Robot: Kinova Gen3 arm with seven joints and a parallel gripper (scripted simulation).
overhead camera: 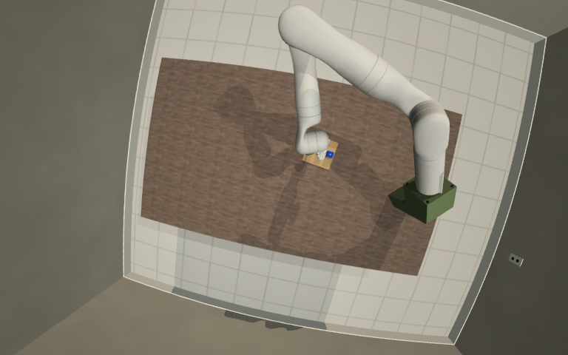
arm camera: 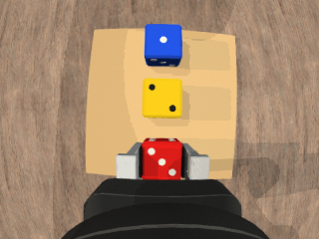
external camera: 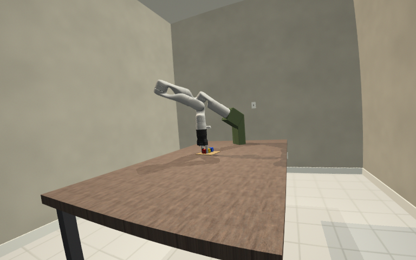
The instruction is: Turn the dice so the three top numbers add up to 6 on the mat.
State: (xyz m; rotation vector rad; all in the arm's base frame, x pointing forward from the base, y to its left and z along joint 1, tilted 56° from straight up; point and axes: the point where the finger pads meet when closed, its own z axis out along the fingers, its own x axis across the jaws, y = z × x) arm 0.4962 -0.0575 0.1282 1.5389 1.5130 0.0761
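The red die lies right at my hand. Also, from my hand: yellow die: 5 cm behind, 1 cm to the left, 1 cm below; then blue die: 9 cm behind, 3 cm to the left, 1 cm below; then tan mat: 4 cm behind, 2 cm below, 1 cm to the left.
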